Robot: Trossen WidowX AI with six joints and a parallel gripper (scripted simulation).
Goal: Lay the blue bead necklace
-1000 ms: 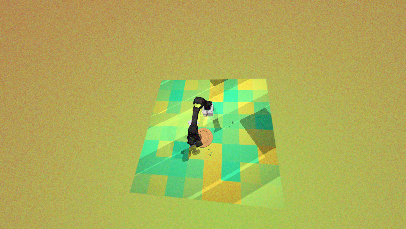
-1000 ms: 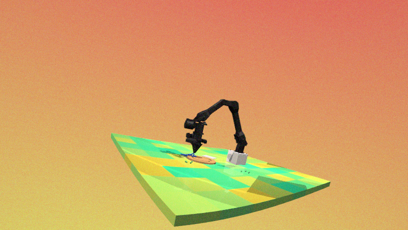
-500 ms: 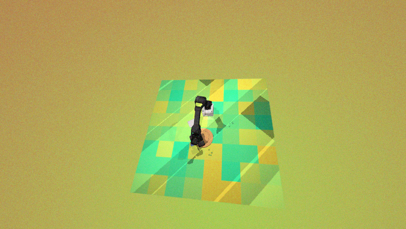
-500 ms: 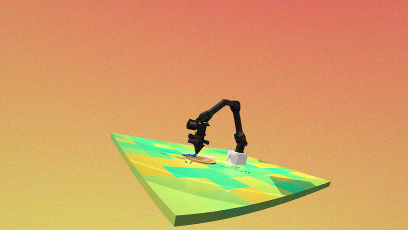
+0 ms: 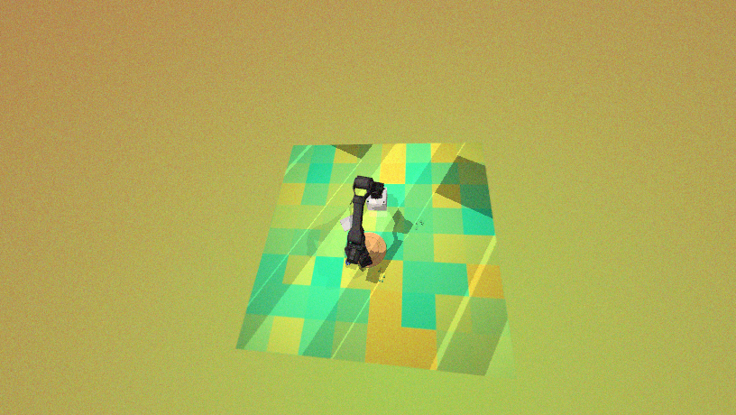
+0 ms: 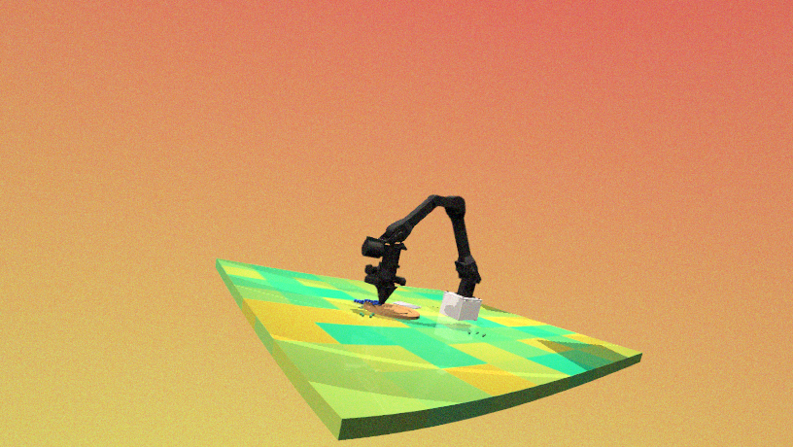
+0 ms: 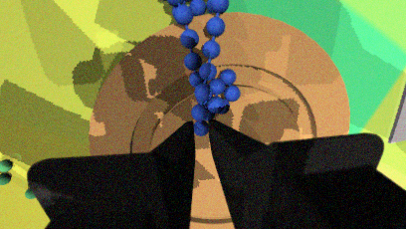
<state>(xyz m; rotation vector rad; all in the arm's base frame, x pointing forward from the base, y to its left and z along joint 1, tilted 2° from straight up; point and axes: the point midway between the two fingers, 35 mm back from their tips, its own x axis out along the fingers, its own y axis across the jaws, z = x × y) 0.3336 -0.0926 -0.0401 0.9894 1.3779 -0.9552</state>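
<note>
Now: the round bead board 30 mm to the left of my gripper tip, 30 mm behind it and 10 mm below it. From my gripper tip the other things lie so: flat grey piece (200 mm behind, 80 mm to the right, 20 mm below).
</note>
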